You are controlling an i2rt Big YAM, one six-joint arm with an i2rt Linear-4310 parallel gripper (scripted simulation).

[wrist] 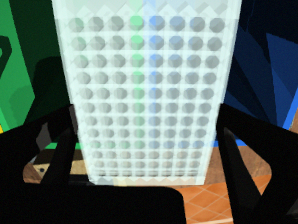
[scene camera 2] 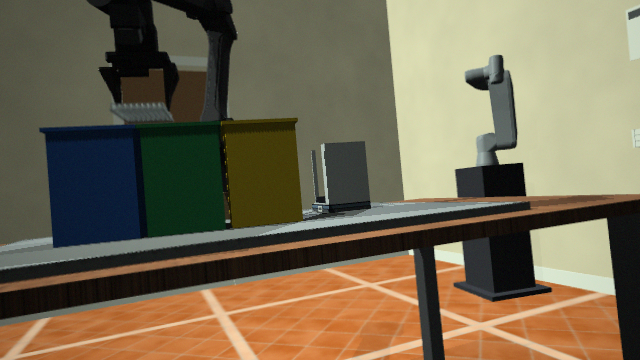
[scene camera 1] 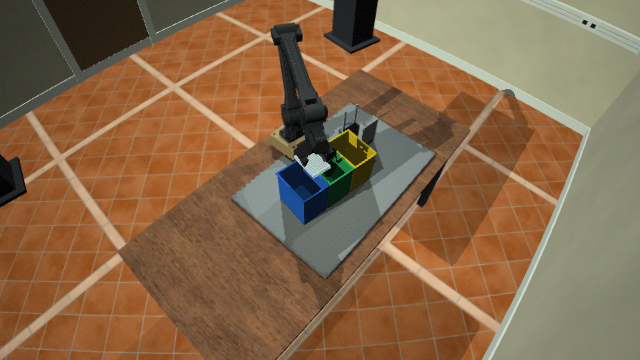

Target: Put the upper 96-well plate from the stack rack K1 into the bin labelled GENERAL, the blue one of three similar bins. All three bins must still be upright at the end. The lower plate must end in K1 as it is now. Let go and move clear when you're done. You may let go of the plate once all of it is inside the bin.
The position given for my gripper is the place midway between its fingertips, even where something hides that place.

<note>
I see my gripper (scene camera 2: 144, 111), a white 96-well plate (wrist: 115, 153), a blue bin (scene camera 2: 96, 187), a green bin (scene camera 2: 182, 175) and a yellow bin (scene camera 2: 261, 158).
The blue bin shows as well in scene camera 1 (scene camera 1: 311, 200). The green bin shows as well in scene camera 1 (scene camera 1: 339, 176). The yellow bin shows as well in scene camera 1 (scene camera 1: 352, 148).
</note>
